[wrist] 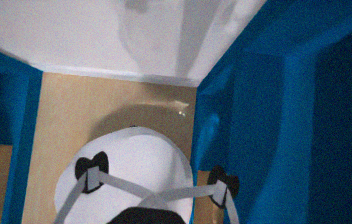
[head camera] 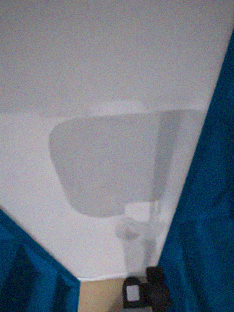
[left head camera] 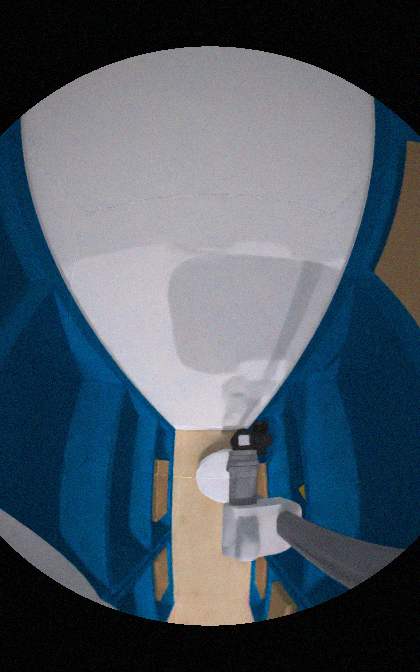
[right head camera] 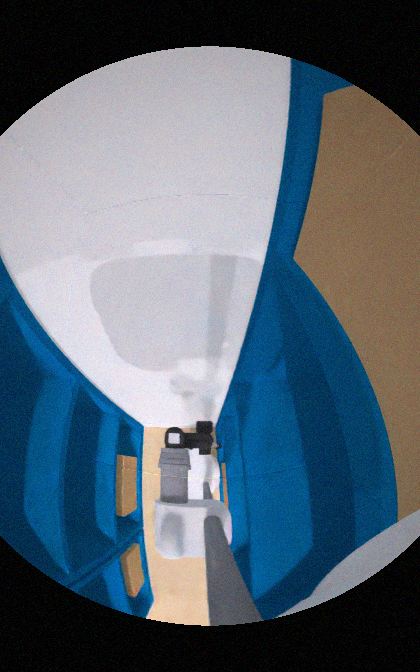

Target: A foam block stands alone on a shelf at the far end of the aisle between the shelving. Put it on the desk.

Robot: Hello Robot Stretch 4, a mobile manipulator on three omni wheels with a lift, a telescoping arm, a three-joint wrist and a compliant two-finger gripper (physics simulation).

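Seen in the pictures: gripper, between the fingertips: (wrist: 159,171); robot's base, origin of its link: (wrist: 135,182).
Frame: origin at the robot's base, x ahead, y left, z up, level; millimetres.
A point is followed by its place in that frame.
A small yellow patch (left head camera: 302,492) shows at a shelf of the right-hand shelving in the left head view; it may be part of the foam block, but too little shows to tell. The desk does not show in any view. My gripper (wrist: 159,171) @(y -87, x 174, z 581 mm) is open and empty in the wrist view, its two dark fingertips wide apart above my own round white base and the wooden floor, near the right-hand shelving. In the head views the black wrist shows in front of the end wall's foot, and the fingers cannot be made out there.
Blue shelving (head camera: 205,150) @(y -192, x 359, z 1301 mm) (left head camera: 330,450) (right head camera: 280,450) (wrist: 260,140) @(y -233, x 223, z 506 mm) stands close on both sides of the narrow aisle. A white wall (head camera: 100,60) @(y 24, x 401, z 1488 mm) (left head camera: 200,150) (right head camera: 150,150) closes its end. Brown boxes (left head camera: 160,490) (right head camera: 127,485) sit on the left shelving; a large one (right head camera: 360,210) is at upper right.
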